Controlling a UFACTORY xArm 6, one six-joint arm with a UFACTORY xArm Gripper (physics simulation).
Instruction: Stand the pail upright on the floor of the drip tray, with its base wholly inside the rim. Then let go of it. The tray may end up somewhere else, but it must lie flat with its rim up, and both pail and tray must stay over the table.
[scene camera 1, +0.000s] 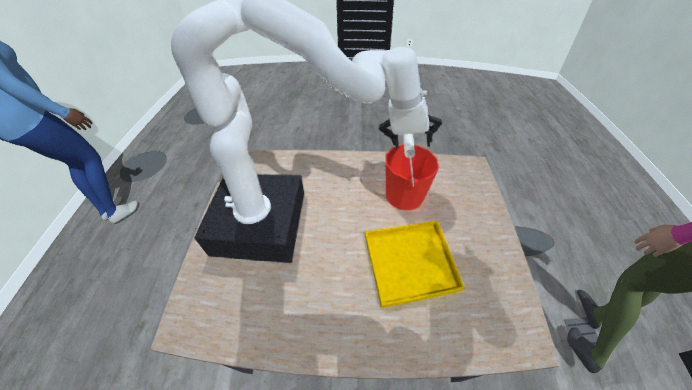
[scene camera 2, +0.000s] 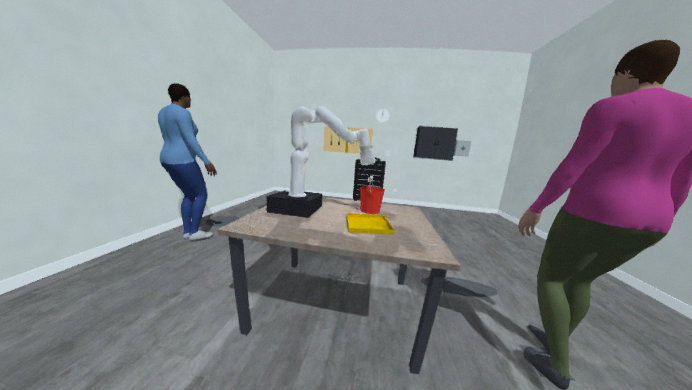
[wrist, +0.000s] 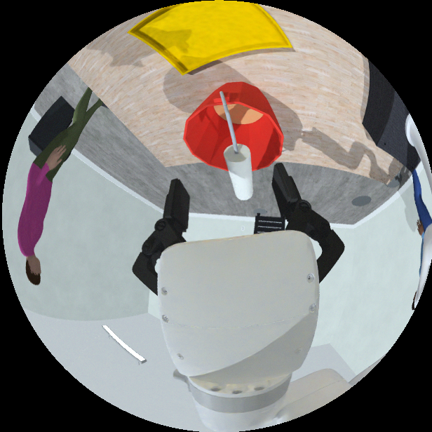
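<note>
A yellow drip tray (scene camera 1: 410, 263) is visible along with a red pail (scene camera 1: 400, 193). Another view has the tray (scene camera 2: 360, 223), while the pail (wrist: 206, 132) shares the wrist view with the gripper (wrist: 227, 179).
</note>
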